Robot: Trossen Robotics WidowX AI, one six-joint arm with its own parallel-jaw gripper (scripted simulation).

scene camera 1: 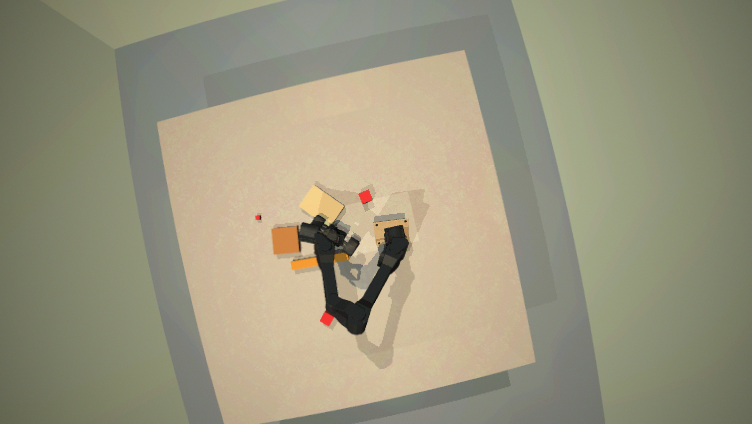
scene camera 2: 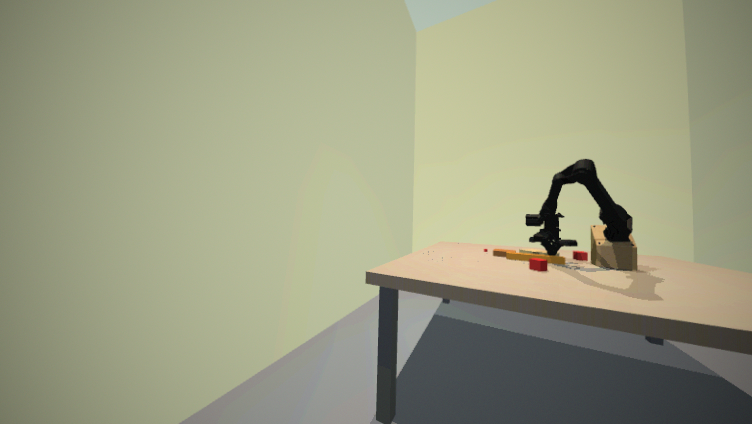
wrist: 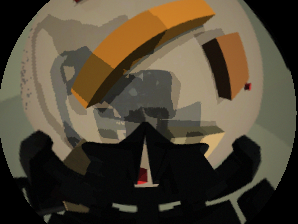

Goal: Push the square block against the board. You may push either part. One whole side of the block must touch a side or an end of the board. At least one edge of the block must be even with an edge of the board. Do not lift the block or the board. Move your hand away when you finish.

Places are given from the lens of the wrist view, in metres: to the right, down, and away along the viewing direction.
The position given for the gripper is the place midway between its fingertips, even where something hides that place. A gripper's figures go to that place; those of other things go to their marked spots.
gripper (wrist: 145, 124): 0.00, 0.02, 0.10
square orange-brown block (wrist: 225, 53): 0.11, -0.08, 0.04
pale yellow box (wrist: 211, 135): 0.12, 0.04, 0.09
